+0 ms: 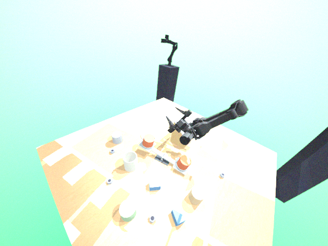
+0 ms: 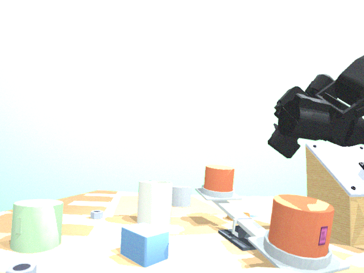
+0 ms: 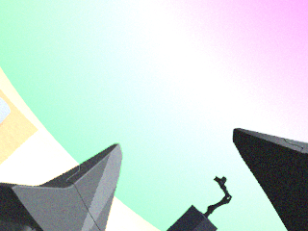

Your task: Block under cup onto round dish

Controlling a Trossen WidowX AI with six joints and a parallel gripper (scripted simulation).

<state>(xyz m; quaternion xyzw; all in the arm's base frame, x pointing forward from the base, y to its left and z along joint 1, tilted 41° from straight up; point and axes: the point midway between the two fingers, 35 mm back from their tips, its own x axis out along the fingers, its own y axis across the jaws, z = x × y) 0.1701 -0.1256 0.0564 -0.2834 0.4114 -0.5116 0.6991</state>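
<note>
Right now the pale teal block is 9 cm ahead of my gripper tip, 23 cm to the left of it and 24 cm below it. Also, from my gripper tip: green cylinder: 47 cm ahead, 22 cm to the left, 24 cm below; then grey cylinder: 27 cm ahead, 26 cm to the right, 24 cm below; then cream cup: 32 cm ahead, 24 cm below.
</note>
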